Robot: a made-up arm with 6 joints. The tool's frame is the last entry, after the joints. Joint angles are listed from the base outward.
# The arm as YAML. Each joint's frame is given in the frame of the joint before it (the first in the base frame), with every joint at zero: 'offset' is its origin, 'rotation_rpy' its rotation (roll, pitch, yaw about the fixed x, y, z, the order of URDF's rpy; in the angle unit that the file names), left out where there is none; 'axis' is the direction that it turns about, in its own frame. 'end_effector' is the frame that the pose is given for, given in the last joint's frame.
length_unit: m
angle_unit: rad
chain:
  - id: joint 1
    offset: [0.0, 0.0, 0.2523]
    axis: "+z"
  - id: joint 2
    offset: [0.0, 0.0, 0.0]
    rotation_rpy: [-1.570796, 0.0, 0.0]
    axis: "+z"
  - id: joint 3
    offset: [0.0, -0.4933, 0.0]
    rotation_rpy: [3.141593, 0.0, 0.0]
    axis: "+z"
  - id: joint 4
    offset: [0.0, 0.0, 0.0]
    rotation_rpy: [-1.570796, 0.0, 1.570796]
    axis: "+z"
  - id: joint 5
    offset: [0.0, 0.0, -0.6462]
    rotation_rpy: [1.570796, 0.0, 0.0]
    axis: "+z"
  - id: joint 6
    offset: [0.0, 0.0, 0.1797]
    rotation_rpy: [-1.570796, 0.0, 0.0]
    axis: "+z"
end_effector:
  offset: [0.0, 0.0, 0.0]
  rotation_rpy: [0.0, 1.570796, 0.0]
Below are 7 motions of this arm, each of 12 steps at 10 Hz.
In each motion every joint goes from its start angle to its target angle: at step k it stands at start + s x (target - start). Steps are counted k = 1, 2, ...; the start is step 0. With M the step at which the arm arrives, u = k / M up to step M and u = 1 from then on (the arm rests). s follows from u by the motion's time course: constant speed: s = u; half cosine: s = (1 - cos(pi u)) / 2; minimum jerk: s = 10 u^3 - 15 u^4 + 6 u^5.
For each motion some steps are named. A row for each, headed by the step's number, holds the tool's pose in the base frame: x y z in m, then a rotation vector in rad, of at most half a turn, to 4 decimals.
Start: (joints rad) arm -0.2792 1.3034 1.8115 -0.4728 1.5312 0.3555
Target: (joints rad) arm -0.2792 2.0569 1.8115 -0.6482 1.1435 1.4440
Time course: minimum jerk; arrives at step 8
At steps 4, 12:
4: 1.0573 -0.4614 0.1884 -0.3940 -1.1067 -1.1702
12: 0.9570 -0.4234 -0.2404 -0.8816 -0.2625 -1.1699

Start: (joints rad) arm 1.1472 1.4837 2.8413 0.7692 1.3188 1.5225
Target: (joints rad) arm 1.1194 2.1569 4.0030 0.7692 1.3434 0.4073
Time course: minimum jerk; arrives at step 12
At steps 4, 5, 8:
4: 0.3005 0.3460 0.8816 0.1392 -2.2466 -1.4549
5: 0.2815 0.3011 0.8315 0.2238 -2.3455 -1.3647
8: 0.2075 0.1348 0.6551 0.4502 -2.6744 -1.0396

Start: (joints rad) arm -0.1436 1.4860 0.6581 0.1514 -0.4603 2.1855
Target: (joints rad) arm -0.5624 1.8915 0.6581 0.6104 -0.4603 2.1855
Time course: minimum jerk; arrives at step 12
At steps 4, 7, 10, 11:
4: 0.8586 -0.3814 -0.2323 -1.8519 0.9193 1.4235
7: 0.7135 -0.4932 -0.3738 -1.7530 1.0699 1.6182
10: 0.5948 -0.5371 -0.4684 -1.6568 1.1244 1.7628
11: 0.5827 -0.5397 -0.4774 -1.6465 1.1272 1.7770

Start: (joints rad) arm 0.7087 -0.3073 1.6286 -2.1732 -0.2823 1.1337
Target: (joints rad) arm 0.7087 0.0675 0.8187 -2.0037 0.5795 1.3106
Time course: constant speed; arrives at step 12
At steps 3, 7, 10, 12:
3: -0.0600 0.0743 1.3895 1.2318 -1.2670 1.3526
7: 0.1807 0.2691 1.3054 1.2490 -0.8039 0.8995
10: 0.3350 0.3925 1.1769 1.1454 -0.4957 0.5561
12: 0.4193 0.4587 1.0663 1.0311 -0.3108 0.3328

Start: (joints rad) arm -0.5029 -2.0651 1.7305 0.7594 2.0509 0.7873
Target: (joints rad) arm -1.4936 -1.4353 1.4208 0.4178 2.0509 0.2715
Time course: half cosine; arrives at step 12
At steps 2, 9, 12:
2: -0.8408 0.3800 -0.4235 -0.1449 0.2851 0.1205
9: -0.4086 1.0804 0.2887 0.8437 0.8235 -0.7660
12: -0.2508 1.1133 0.4310 1.0648 0.8636 -0.9099

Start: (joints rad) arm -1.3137 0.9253 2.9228 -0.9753 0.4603 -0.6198
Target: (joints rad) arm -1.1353 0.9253 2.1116 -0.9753 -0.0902 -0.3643
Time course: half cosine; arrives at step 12
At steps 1, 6, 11, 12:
1: -0.0277 -0.2878 1.2007 -0.2254 -1.9435 0.7992
6: 0.0848 -0.5319 1.1983 0.1254 -1.7386 0.2666
11: 0.2298 -0.7384 1.0975 0.4488 -1.3475 -0.1205
12: 0.2353 -0.7446 1.0923 0.4594 -1.3311 -0.1312

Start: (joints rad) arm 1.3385 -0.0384 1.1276 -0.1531 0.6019 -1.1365
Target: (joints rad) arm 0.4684 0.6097 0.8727 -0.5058 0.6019 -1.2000
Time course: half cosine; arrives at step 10
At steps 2, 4, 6, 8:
2: 0.2751 0.2739 1.2996 2.0270 -0.6832 1.8196
4: 0.4296 0.3878 1.1923 1.9218 -0.5707 1.5921
6: 0.6653 0.4119 1.0043 1.8512 -0.4807 1.2380
8: 0.8437 0.3311 0.8177 1.8298 -0.4488 0.9101

